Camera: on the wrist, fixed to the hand. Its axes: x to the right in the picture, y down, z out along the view.
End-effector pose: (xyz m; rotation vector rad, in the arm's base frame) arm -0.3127 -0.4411 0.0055 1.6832 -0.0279 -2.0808
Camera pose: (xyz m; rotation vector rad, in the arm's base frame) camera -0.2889 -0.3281 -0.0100 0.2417 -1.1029 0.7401
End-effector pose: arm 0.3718 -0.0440 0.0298 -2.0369 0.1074 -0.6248
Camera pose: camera 0.3024 -0.0268 0.1218 0.1833 2.6013 0.9105
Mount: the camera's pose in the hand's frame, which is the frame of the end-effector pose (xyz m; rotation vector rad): -0.0300 -0.0976 -0.0562 0.1950 -0.5777 -3.0704
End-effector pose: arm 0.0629 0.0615 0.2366 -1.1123 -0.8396 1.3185
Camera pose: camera 0.1426 0.0321 0.3164 1.1716 -1.2919 -1.0797
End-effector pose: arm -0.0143 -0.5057 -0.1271 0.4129 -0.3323 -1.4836
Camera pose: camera -0.0769 -0.4762 -0.2209 -0.1531 -0.0214 1.6117
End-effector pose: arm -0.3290 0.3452 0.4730 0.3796 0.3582 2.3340
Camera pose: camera -0.2683 0.3835 0.3812 0.1125 0.2777 -0.8046
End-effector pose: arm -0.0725 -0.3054 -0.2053 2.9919 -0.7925 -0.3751
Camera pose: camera -0.0371 -0.2079 -0.1522 -0.6435 -2.5660 0.4790
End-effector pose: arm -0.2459 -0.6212 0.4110 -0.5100 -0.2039 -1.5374
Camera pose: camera -0.3535 -0.6144 0.3667 -0.0091 0.8849 1.4144
